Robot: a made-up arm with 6 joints. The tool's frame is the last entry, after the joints.
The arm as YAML. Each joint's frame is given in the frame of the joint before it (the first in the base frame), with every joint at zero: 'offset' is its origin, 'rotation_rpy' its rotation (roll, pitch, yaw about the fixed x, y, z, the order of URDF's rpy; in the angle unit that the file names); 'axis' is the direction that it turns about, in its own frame. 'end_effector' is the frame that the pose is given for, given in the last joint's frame.
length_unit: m
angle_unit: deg
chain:
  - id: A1
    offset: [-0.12, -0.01, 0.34]
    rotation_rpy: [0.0, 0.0, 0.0]
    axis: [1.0, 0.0, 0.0]
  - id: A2
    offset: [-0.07, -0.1, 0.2]
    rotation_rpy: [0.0, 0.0, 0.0]
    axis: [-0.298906, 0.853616, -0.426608]
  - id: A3
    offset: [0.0, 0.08, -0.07]
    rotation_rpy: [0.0, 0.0, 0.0]
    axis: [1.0, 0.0, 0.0]
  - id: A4
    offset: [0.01, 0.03, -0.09]
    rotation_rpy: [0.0, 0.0, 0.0]
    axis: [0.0, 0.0, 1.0]
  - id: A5
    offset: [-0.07, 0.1, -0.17]
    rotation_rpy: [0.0, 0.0, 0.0]
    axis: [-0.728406, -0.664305, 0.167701]
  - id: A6
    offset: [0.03, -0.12, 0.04]
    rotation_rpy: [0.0, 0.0, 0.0]
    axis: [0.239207, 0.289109, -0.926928]
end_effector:
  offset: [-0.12, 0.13, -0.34]
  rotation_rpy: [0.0, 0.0, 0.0]
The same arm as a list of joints. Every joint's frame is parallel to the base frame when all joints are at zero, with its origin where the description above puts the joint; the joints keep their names.
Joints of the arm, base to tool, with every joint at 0 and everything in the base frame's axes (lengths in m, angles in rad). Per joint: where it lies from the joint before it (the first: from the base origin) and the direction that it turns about. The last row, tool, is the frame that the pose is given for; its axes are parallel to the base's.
A1: axis +x offset -0.1200 -0.0100 0.3400
A2: axis -0.298906 0.853616 -0.426608 offset -0.0700 -0.1000 0.2000
A3: axis +x offset 0.0000 0.0800 -0.0700
A4: axis +z offset 0.0100 0.0300 -0.0900
A5: axis -0.728406 -0.664305 0.167701 offset -0.0700 0.1000 -0.1700
A6: axis 0.239207 0.289109 -0.926928 offset 0.0300 -0.1200 0.0400
tool: offset -0.1200 0.1300 -0.3400

